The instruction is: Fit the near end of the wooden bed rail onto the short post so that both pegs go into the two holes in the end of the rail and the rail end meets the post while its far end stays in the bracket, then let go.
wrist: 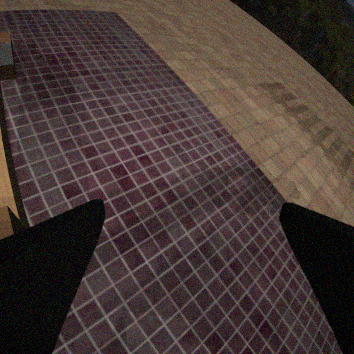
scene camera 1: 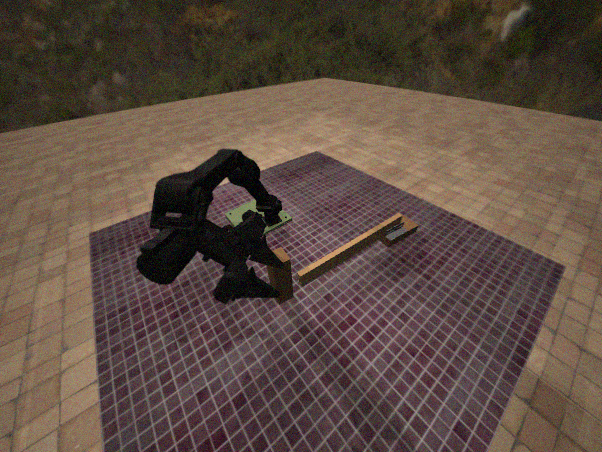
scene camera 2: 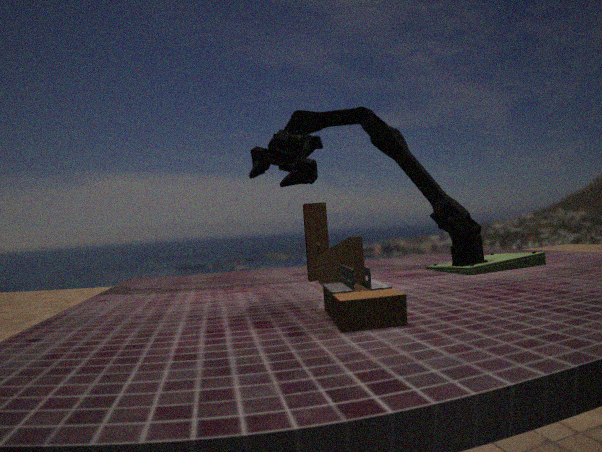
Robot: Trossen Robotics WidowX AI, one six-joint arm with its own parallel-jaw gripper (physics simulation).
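Places are measured from the arm's base along level axes (x right, y ahead, z up), in millimetres.
Pixels of known places: gripper, fingertip midpoint: (wrist: 194, 209) (scene camera 1: 281, 279) (scene camera 2: 264, 181); arm's base, link origin: (scene camera 1: 272, 219) (scene camera 2: 469, 263).
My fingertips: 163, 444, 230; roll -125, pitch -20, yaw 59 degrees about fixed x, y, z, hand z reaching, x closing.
Note:
For each thing: its top centre in the pictures, then the offset to it from my fingertips, as dx, dy, dz. "pt": a spot on its surface instead. Level surfaces: height alone.
- short upright post, surface spot: (scene camera 2: 316, 240) (scene camera 1: 288, 273) pt -64, -109, -152
- bracket, surface spot: (wrist: 6, 55) pt -500, -87, -208
- purple tiled mat, surface height: dz -246
The wooden rail (scene camera 1: 350, 246) (scene camera 2: 356, 255) lies with its far end in the bracket (scene camera 1: 406, 231) (scene camera 2: 375, 309). Its near end is beside the short upright post (scene camera 1: 286, 282) (scene camera 2: 316, 240), with a narrow gap between them in scene camera 1. The pegs and the holes cannot be made out. My gripper (scene camera 1: 279, 280) (scene camera 2: 267, 181) (wrist: 194, 209) is open and empty. It hangs above the height of the post's top, to the left of it in scene camera 2. In the wrist view, part of the rail (wrist: 4, 190) and the bracket (wrist: 6, 55) show at the left edge.
The arm's green base plate (scene camera 1: 235, 216) (scene camera 2: 520, 260) stands behind the post in scene camera 1. The purple tiled mat (scene camera 1: 350, 350) (scene camera 2: 200, 375) (wrist: 150, 150) lies under everything, with tan paving around it.

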